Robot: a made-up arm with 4 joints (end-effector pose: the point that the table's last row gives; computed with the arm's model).
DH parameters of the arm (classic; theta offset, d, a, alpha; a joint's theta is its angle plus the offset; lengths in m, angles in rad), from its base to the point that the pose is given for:
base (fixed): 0 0.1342 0 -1.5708
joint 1: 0 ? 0.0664 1.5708
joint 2: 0 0.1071 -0.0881 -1.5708
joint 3: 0 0.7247 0.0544 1.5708
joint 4: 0.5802 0 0.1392 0
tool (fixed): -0.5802 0.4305 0 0
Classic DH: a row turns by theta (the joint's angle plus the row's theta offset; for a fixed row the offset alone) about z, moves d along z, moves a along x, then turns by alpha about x.
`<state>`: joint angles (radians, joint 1 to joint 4).
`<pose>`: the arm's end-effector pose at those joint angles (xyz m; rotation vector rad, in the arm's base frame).
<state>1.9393 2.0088 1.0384 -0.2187</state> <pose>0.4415 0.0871 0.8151 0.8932 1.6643 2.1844</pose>
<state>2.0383 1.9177 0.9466 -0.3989</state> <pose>0.5266 0.1703 0.7259 0.8551 1.8215 1.9097</pose>
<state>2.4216 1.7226 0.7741 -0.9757</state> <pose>0.6772 0.3126 0.3462 0.5141 2.3052 1.2782</pose>
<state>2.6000 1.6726 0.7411 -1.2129</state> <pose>0.6800 0.3329 0.1790 0.3037 2.4816 1.1273</pose>
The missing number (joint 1, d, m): 0.0744
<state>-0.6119 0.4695 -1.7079 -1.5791</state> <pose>-0.6608 0.3755 -0.1136 1.8052 -1.3615 -0.3418</pose>
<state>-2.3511 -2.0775 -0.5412 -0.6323</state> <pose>-0.9464 -0.1478 0.2719 -2.3590 0.7888 1.5486</pose>
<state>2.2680 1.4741 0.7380 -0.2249</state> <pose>0.6614 0.4858 0.4548 1.1194 2.3187 1.4041</pose>
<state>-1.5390 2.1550 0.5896 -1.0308</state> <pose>-0.3856 -0.0411 -0.5072 -1.3187 -1.3292 0.3842</pose>
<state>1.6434 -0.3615 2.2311 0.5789</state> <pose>-0.2825 0.8064 -0.3870 -0.8330 -2.3100 0.7088</pose>
